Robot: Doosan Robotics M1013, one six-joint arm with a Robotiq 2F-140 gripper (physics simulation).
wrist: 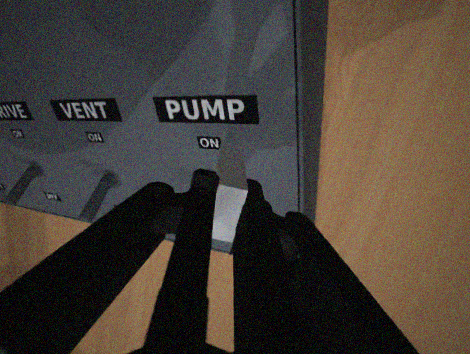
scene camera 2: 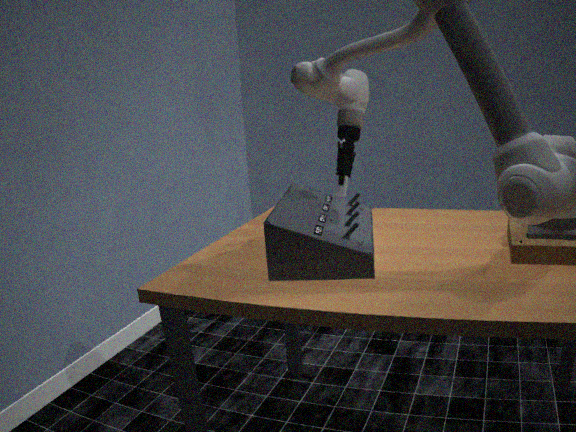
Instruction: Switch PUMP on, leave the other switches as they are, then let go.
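Note:
The grey sloped switch box stands on the table. In the wrist view the PUMP label, with its ON mark, is near the box's right edge; the PUMP lever is hidden there behind the fingers. In the scene view the farthest dark lever slants like the others in the row. The VENT lever and the lever left of it lean toward the panel's lower edge. My gripper is shut, a pale tip piece between its black fingers, low over the panel below PUMP's ON mark; contact is unclear.
The VENT label and a partly cut-off label are left of PUMP. The wooden table extends around the box. The robot's base is at the right, and a blue-grey wall rises at the left.

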